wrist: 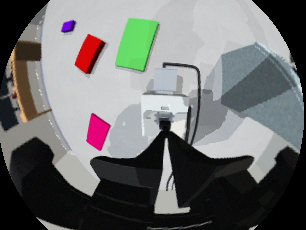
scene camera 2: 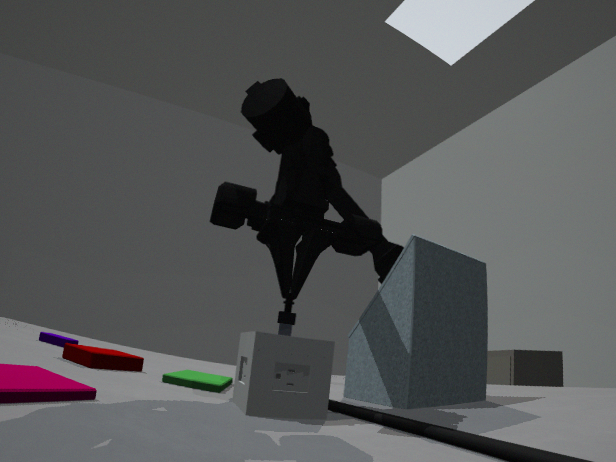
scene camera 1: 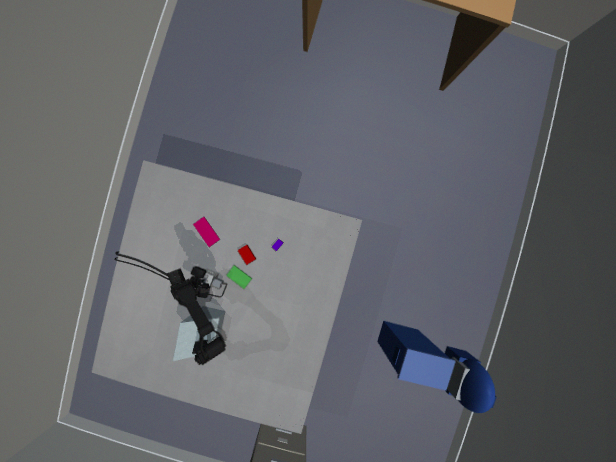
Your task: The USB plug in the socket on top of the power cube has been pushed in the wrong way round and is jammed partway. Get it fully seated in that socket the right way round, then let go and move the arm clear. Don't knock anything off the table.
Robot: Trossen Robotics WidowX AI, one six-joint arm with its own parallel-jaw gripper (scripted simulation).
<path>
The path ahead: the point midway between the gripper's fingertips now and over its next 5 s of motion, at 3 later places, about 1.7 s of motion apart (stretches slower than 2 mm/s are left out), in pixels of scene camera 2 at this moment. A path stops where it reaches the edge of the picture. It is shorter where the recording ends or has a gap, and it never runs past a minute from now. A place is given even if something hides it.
The gripper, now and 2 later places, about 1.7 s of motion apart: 289,298; 288,303; 288,309
</path>
